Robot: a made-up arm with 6 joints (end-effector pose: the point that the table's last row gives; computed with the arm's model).
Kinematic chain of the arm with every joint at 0, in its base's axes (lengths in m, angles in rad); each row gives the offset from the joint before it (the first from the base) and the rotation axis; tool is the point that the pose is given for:
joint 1: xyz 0 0 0.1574 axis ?
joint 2: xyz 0 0.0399 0 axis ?
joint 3: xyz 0 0 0.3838 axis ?
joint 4: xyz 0 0 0.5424 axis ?
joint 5: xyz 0 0 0 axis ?
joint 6: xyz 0 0 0.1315 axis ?
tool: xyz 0 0 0
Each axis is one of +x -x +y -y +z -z.
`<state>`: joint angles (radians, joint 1 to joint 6).
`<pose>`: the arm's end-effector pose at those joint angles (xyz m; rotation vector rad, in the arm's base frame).
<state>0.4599 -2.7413 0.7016 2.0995 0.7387 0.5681</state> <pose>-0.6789 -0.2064 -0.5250 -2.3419 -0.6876 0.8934</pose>
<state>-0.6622 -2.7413 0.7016 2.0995 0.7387 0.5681</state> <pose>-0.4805 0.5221 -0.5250 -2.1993 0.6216 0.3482</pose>
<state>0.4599 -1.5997 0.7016 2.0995 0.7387 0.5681</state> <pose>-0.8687 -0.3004 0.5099 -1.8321 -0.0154 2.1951</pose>
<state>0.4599 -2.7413 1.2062 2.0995 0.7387 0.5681</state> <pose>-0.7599 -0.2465 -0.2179 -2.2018 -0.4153 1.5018</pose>
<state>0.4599 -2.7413 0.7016 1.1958 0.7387 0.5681</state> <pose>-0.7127 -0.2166 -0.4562 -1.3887 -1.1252 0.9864</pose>
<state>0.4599 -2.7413 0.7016 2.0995 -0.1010 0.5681</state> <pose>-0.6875 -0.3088 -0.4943 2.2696 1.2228 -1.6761</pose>
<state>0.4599 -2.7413 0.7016 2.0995 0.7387 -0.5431</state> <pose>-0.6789 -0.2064 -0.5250 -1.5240 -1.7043 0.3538</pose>
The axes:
joint 1: +z
joint 2: +y
joint 3: +y
joint 4: +z
joint 5: +y
joint 6: +z

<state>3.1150 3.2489 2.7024 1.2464 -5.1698 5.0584</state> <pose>0.1971 -0.1570 0.3558 -0.1126 -1.4708 2.5796</pose>
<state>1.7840 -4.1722 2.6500 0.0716 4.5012 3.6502</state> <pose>0.0105 -0.1935 -0.1431 -2.4151 -1.8070 -0.1991</pose>
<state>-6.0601 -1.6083 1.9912 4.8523 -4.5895 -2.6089</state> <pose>-0.1460 -0.1247 0.6244 1.5105 -1.2879 1.4251</pose>
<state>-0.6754 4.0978 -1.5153 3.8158 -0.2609 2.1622</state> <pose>0.0531 0.0358 -0.6455 0.4451 2.7189 -0.0392</pose>
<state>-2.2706 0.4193 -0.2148 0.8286 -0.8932 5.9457</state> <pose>-0.1659 -0.1418 1.1338 -0.3184 -0.8217 -1.7470</pose>
